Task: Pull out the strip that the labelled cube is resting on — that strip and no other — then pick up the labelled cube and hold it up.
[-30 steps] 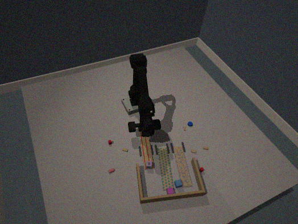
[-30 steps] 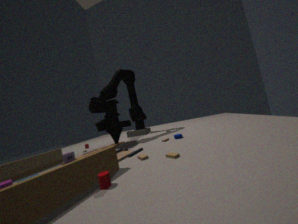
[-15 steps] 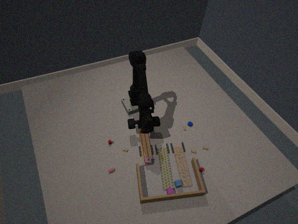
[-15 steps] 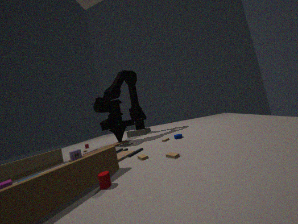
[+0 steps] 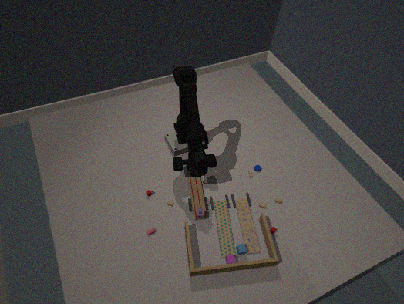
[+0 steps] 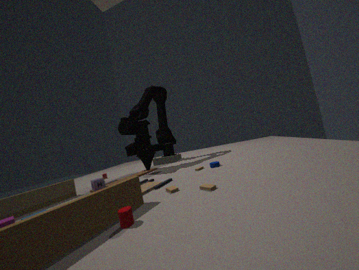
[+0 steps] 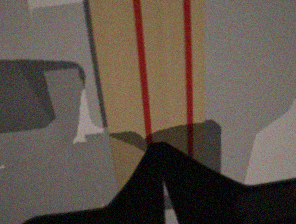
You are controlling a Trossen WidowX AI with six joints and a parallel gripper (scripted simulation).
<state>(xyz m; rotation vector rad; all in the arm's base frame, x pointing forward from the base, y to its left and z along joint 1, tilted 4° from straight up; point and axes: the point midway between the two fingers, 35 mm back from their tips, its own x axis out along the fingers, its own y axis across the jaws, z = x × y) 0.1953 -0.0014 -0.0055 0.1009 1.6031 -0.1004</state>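
The strip lies 100 mm ahead of my gripper tip and 10 mm to the right of it. Also, from my gripper tip: pink block 220 mm ahead, 240 mm to the right; blue disc 40 mm ahead, 300 mm to the left.
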